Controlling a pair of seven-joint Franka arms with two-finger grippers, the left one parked.
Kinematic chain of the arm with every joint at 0, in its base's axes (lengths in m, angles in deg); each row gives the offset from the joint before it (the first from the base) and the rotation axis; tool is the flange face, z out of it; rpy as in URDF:
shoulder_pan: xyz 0 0 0.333 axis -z
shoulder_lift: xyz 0 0 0 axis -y
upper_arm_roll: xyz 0 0 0.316 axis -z
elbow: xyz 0.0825 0 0 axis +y
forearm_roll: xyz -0.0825 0 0.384 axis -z
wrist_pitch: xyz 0 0 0 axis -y
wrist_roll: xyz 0.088 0 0 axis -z
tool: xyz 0 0 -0.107 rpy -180 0 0
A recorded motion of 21 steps. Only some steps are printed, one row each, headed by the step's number.
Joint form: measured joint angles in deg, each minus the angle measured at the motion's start. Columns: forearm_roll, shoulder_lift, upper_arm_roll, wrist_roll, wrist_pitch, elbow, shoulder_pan.
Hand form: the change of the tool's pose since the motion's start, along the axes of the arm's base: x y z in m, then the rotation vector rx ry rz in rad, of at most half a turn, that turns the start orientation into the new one. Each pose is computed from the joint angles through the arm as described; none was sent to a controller.
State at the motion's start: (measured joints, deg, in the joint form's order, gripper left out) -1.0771 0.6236 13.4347 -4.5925 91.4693 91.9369 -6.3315
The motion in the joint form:
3: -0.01 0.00 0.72 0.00 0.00 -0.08 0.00
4: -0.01 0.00 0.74 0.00 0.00 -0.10 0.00
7: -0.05 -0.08 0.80 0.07 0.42 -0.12 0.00
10: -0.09 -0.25 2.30 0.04 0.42 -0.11 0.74
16: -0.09 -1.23 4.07 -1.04 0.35 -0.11 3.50
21: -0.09 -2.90 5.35 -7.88 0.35 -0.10 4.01
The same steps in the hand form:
3: -0.0008 -0.0069 0.0006 0.0001 -0.0014 -0.0126
4: -0.0009 -0.0071 0.0008 0.0001 -0.0017 -0.0129
7: 0.0003 -0.0077 0.0009 -0.0004 -0.0080 -0.0154
10: -0.0022 -0.0290 -0.0008 0.0001 -0.0050 -0.0540
16: -0.0069 -0.0717 -0.0101 -0.0017 0.0129 -0.1141
21: -0.0038 -0.0882 -0.0257 -0.0032 0.0398 -0.0260

